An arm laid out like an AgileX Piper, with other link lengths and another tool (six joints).
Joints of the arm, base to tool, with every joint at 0 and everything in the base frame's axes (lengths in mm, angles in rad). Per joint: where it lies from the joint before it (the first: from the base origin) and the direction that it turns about. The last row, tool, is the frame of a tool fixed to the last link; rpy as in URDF.
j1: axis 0 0 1 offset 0 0 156.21
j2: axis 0 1 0 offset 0 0 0
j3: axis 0 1 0 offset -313.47 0 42.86
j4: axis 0.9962 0 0.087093 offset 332.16 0 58.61
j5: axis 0 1 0 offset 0 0 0
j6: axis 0.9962 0 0.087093 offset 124.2 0 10.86
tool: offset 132.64 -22 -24.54 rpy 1.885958 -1.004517 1.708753
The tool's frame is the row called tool.
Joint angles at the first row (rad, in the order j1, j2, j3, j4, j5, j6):
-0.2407, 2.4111, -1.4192, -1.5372, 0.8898, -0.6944
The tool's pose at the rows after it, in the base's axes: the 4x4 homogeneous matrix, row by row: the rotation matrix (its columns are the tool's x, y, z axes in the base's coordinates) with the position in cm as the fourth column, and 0 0 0 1 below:
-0.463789 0.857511 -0.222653 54.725; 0.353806 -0.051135 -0.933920 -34.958; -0.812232 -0.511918 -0.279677 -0.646; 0 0 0 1
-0.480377 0.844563 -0.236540 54.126; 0.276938 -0.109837 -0.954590 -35.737; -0.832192 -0.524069 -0.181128 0.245; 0 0 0 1
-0.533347 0.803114 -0.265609 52.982; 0.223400 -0.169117 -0.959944 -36.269; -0.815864 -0.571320 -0.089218 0.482; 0 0 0 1
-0.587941 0.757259 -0.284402 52.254; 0.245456 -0.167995 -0.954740 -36.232; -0.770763 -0.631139 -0.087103 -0.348; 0 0 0 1
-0.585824 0.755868 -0.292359 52.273; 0.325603 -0.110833 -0.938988 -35.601; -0.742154 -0.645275 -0.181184 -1.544; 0 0 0 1
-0.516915 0.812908 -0.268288 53.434; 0.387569 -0.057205 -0.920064 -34.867; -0.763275 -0.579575 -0.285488 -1.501; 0 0 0 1
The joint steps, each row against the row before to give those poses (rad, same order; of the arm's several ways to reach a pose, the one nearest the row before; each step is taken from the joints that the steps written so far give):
0.0000, 0.0104, 0.0000, -0.0562, 0.0070, 0.1026
0.0000, 0.0261, 0.0000, -0.0694, 0.0879, 0.0268
0.0000, 0.0250, 0.0000, -0.0164, 0.0839, -0.0391
0.0000, -0.0002, 0.0000, 0.0526, 0.0005, -0.0861
0.0000, -0.0249, 0.0000, 0.0915, -0.0743, -0.0562
0.0000, -0.0315, 0.0000, 0.0362, -0.0864, 0.0416

